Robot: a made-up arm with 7 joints. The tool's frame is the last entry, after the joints.
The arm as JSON. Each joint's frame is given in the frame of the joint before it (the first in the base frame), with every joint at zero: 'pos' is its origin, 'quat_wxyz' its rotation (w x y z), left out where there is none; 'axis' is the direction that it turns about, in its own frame. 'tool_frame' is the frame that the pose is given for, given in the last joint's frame.
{
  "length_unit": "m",
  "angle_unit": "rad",
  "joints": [
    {
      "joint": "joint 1",
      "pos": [
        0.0,
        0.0,
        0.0
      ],
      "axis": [
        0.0,
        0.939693,
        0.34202
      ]
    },
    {
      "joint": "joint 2",
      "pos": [
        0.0,
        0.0,
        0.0
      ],
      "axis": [
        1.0,
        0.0,
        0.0
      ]
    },
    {
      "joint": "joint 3",
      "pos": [
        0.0,
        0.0,
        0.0
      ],
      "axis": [
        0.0,
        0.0,
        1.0
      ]
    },
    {
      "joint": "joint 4",
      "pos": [
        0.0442,
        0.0,
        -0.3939
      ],
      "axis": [
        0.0,
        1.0,
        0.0
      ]
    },
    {
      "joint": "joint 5",
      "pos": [
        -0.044,
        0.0,
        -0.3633
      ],
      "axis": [
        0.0,
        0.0,
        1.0
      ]
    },
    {
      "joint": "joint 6",
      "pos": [
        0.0,
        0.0,
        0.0
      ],
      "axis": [
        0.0,
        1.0,
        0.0
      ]
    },
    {
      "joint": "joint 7",
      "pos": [
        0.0,
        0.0,
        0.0
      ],
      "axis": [
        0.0,
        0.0,
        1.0
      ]
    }
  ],
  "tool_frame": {
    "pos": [
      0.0,
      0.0,
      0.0
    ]
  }
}
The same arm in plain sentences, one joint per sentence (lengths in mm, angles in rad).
The arm has seven revolute joints in a row. What follows holds with every joint at zero, and every direction is one of the base frame's.
The first joint is mounted at the same point as the base frame's origin and rotates about the direction (0, 0.9397, 0.342).
The second joint is mounted at the same point as the first joint and rotates about +x.
The third joint is mounted at the same point as the second joint and rotates about +z.
The fourth joint is mounted 44.2 mm along +x and 393.9 mm along -z from the third joint and rotates about +y.
The fifth joint is mounted 44.0 mm along -x and 363.3 mm along -z from the fourth joint and rotates about +z.
The sixth joint is mounted at the same point as the fifth joint and rotates about +y.
The seventh joint is mounted at the same point as the sixth joint and rotates about +z.
The tool frame, which is the frame that the pose is given for, is mounted at the same point as the seventh joint; its axes are parallel to the base frame's.

